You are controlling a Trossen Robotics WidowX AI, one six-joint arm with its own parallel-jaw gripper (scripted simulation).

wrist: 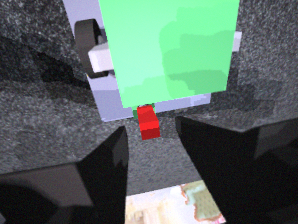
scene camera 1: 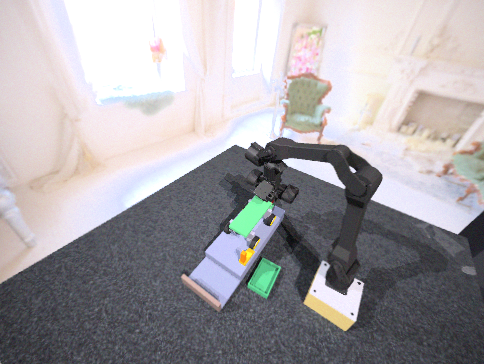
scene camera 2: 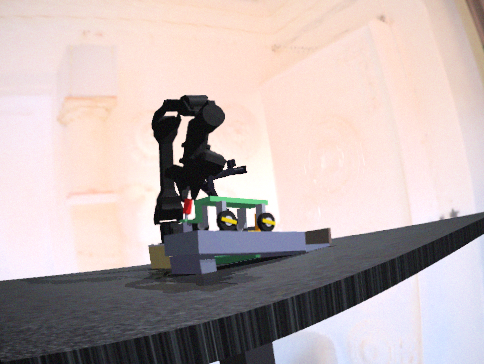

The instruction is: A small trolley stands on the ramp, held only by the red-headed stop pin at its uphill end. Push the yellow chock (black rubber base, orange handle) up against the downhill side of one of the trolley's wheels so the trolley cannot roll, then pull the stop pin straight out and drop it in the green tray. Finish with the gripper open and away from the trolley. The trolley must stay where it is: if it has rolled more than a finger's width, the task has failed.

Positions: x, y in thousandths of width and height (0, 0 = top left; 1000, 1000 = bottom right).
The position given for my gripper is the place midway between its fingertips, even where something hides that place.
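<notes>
From scene camera 2 you'd get my gripper (scene camera 2: 389, 554) along with a ramp (scene camera 2: 456, 666). The wrist view gives you a green trolley (wrist: 525, 261) and the gripper (wrist: 505, 565). Scene camera 1 has the trolley (scene camera 1: 524, 578), the gripper (scene camera 1: 561, 545) and the ramp (scene camera 1: 466, 691).
</notes>
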